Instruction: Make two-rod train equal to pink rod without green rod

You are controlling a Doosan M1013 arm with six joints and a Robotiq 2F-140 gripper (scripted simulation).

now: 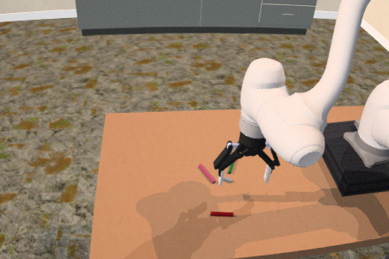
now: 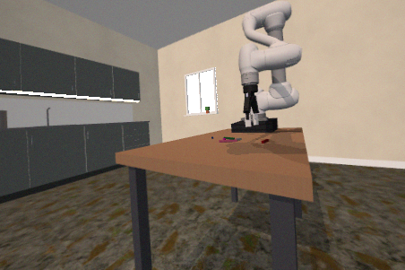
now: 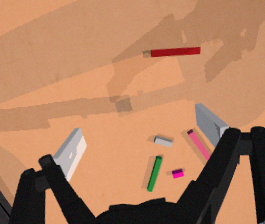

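Now: the magenta rod 150 mm to the right of my hand, 80 mm below it and 30 mm ahead of it. From my hand the other things lie so: green rod: 140 mm to the right, 80 mm below, 10 mm behind; short grey rod: 80 mm below, 70 mm to the right, 20 mm ahead; red rod: 80 mm below, 80 mm ahead, 60 mm to the left.
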